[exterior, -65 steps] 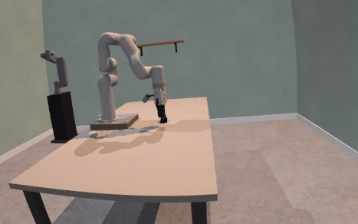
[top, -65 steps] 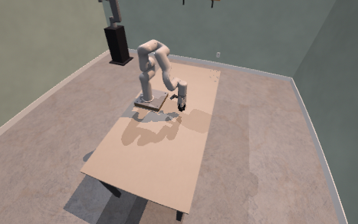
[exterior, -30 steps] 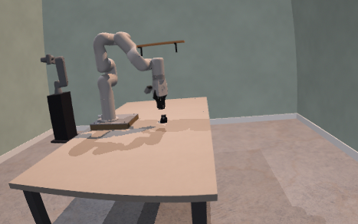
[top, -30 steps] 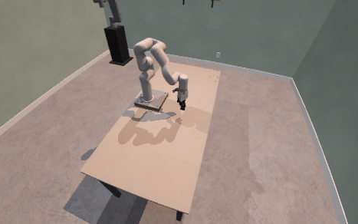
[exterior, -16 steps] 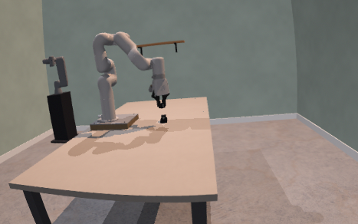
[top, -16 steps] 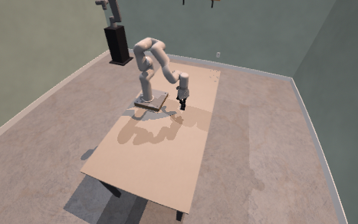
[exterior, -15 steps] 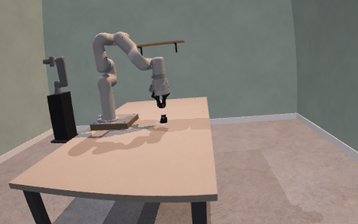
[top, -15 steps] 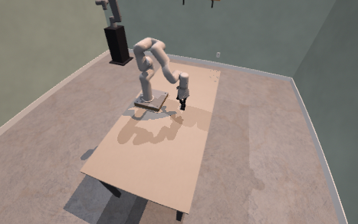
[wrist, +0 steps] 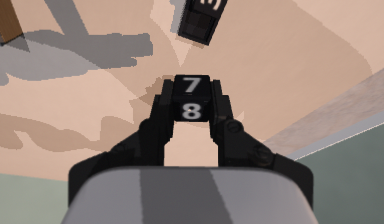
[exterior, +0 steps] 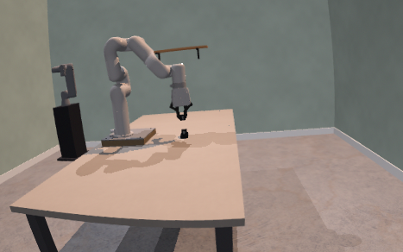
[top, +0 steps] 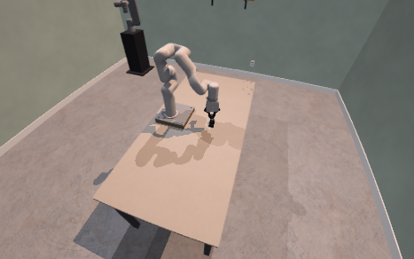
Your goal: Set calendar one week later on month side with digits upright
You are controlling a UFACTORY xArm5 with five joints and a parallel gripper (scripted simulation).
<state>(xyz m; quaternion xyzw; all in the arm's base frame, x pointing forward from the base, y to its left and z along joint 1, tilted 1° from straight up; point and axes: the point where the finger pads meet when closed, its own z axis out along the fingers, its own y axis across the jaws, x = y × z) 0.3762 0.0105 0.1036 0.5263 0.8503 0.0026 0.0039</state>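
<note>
My hand is 130 mm above the black calendar tray, 40 mm to the right of it and 10 mm past it. From my hand the other things lie so: black cube: 10 mm below.
</note>
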